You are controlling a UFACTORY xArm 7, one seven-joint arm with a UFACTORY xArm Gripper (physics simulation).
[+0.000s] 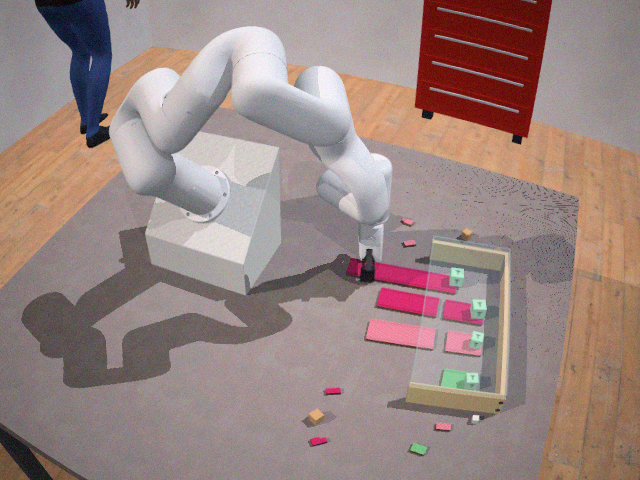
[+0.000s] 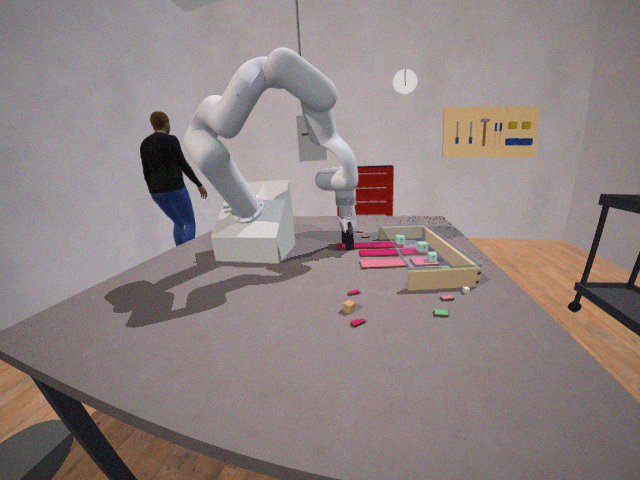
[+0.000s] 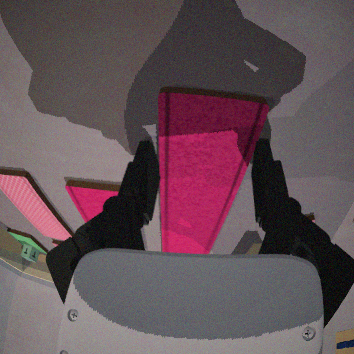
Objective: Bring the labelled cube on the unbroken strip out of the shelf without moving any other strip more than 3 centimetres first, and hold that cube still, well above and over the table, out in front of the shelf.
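The long unbroken magenta strip point(image 1: 403, 276) point(image 2: 371, 244) point(image 3: 195, 170) lies flat, its far end under the clear top of the shelf point(image 1: 449, 398) point(image 2: 442, 279). A labelled mint cube point(image 1: 456, 277) point(image 2: 400, 239) stands on that end, inside the shelf near its front edge. My gripper point(image 1: 367, 273) point(image 2: 347, 241) point(image 3: 204, 155) is shut across the strip's width near its outer end, outside the shelf. A split magenta strip point(image 1: 408, 302) point(image 2: 378, 252), a split pink strip point(image 1: 401, 333) point(image 2: 383, 264) and a short green strip point(image 1: 451, 378) lie alongside, with cubes on their inner pieces.
A tan block point(image 1: 316, 416) point(image 2: 348, 306), small magenta chips point(image 1: 333, 391) point(image 2: 357, 322) and a green chip point(image 1: 418, 448) point(image 2: 440, 313) lie on the table. Another tan block point(image 1: 466, 234) lies behind the shelf's far side wall. A white cube point(image 1: 475, 419) point(image 2: 465, 290) lies beside the near wall.
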